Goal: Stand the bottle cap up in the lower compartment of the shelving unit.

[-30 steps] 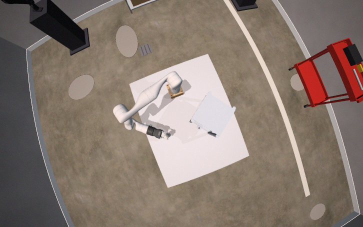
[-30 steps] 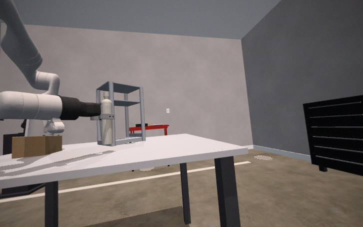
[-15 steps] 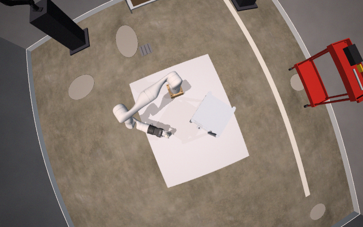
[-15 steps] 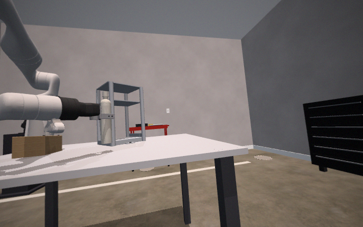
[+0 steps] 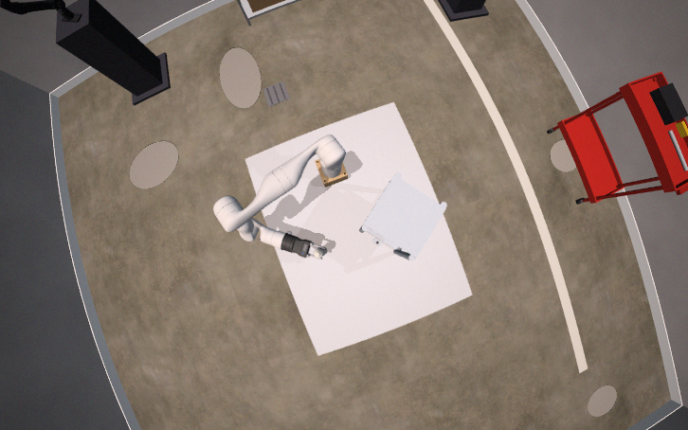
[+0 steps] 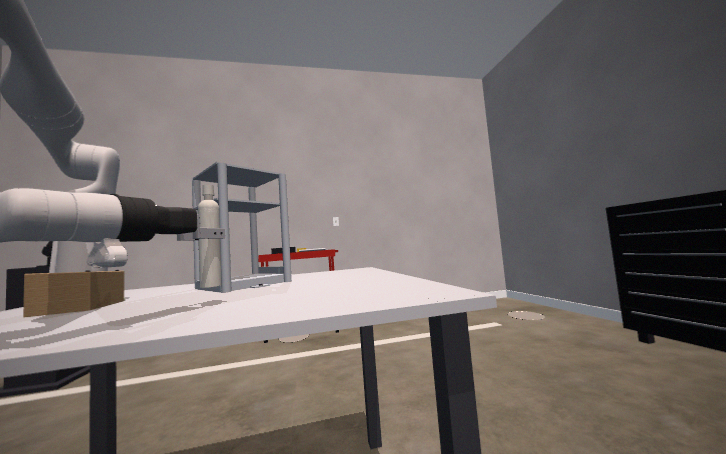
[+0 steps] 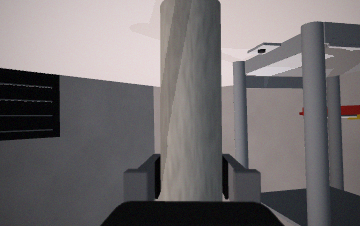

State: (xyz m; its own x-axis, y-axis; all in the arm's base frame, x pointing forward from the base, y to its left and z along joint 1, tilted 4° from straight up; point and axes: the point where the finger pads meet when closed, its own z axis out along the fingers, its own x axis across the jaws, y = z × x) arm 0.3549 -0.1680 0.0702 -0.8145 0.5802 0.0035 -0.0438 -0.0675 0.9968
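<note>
The shelving unit lies 360 mm to the left of my hand, 40 mm above it and 30 mm behind it.
</note>
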